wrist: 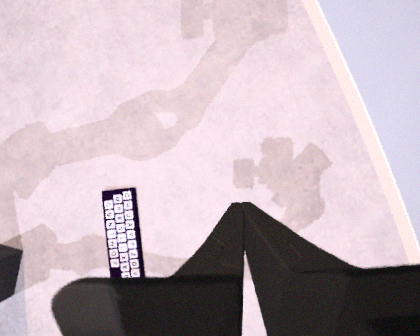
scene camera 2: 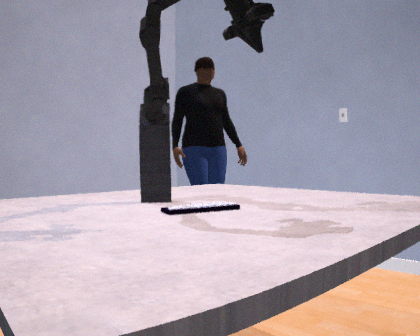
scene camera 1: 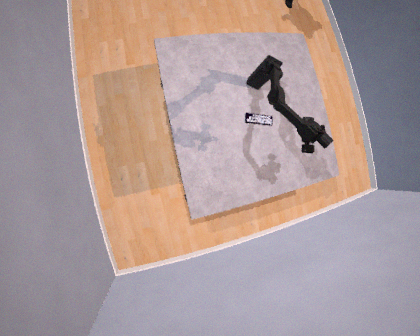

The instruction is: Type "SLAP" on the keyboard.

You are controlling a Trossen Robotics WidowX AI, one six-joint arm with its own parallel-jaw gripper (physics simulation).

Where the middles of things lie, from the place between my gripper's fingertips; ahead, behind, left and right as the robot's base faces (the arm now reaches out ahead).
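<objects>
The keyboard [wrist: 130,263] has my gripper 22 cm past it and 2 cm to the right of it at the moment, and 40 cm above it.
</objects>
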